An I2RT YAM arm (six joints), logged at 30 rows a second.
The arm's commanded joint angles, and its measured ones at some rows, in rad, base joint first. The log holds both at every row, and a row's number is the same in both.
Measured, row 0:
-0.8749, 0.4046, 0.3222, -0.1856, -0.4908, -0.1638
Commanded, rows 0 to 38:
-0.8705, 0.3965, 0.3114, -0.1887, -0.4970, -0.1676
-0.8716, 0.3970, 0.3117, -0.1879, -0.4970, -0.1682
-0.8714, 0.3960, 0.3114, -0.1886, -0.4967, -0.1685
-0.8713, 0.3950, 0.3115, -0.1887, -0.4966, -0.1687
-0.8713, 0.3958, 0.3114, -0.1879, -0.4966, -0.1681
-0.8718, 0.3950, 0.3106, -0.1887, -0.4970, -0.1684
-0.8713, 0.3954, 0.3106, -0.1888, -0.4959, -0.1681
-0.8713, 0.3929, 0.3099, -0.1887, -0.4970, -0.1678
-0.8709, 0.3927, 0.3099, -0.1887, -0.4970, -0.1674
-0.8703, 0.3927, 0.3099, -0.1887, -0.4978, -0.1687
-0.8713, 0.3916, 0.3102, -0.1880, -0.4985, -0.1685
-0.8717, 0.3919, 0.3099, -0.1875, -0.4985, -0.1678
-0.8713, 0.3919, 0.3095, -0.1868, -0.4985, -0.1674
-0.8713, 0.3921, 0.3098, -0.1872, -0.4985, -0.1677
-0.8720, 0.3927, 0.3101, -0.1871, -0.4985, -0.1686
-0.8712, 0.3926, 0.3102, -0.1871, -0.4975, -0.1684
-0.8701, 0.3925, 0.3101, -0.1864, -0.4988, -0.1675
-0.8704, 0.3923, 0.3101, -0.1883, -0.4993, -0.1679
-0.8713, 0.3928, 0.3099, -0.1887, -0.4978, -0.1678
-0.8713, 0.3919, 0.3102, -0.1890, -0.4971, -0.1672
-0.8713, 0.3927, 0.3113, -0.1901, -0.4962, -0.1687
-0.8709, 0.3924, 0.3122, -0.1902, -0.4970, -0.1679
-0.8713, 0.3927, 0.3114, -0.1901, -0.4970, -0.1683
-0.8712, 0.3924, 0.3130, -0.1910, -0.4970, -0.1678
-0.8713, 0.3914, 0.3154, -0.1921, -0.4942, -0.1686
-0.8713, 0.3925, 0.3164, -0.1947, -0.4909, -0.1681
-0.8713, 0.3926, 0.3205, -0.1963, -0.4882, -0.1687
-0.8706, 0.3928, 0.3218, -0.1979, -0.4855, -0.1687
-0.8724, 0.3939, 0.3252, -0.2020, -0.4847, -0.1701
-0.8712, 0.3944, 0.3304, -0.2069, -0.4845, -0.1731
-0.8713, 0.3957, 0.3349, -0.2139, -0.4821, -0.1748
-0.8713, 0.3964, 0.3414, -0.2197, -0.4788, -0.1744
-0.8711, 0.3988, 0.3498, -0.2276, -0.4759, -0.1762
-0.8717, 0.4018, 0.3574, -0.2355, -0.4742, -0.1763
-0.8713, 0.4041, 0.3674, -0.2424, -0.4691, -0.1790
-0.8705, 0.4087, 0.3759, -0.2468, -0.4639, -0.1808
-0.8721, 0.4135, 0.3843, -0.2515, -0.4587, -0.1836
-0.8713, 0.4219, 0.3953, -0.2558, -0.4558, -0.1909
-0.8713, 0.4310, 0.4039, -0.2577, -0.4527, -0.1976
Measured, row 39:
-0.8749, 0.4187, 0.3584, -0.2432, -0.4706, -0.1761
